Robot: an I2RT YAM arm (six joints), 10 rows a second.
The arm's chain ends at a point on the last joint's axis. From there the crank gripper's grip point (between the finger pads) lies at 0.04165 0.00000 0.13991 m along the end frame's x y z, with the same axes.
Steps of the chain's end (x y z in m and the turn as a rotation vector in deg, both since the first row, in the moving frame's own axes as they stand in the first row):
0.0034 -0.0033 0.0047 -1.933 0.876 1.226
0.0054 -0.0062 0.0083 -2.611 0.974 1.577
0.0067 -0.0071 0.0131 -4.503 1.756 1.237
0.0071 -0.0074 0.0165 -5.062 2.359 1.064
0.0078 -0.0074 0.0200 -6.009 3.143 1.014
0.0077 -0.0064 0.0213 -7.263 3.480 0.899
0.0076 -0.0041 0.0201 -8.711 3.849 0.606
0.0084 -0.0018 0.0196 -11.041 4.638 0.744
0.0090 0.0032 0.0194 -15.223 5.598 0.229
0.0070 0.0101 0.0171 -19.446 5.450 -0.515
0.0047 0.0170 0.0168 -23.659 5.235 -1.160
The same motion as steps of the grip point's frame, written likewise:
0.0055 0.0023 0.0040 -1.933 0.876 1.226
0.0077 0.0013 0.0074 -2.611 0.974 1.577
0.0108 0.0048 0.0113 -4.503 1.756 1.237
0.0127 0.0057 0.0141 -5.062 2.359 1.064
0.0153 0.0079 0.0167 -6.009 3.143 1.014
0.0159 0.0118 0.0174 -7.263 3.480 0.899
0.0167 0.0173 0.0154 -8.711 3.849 0.606
0.0193 0.0253 0.0132 -11.041 4.638 0.744
0.0222 0.0395 0.0098 -15.223 5.598 0.229
0.0201 0.0555 0.0047 -19.446 5.450 -0.515
0.0175 0.0713 0.0010 -23.659 5.235 -1.160

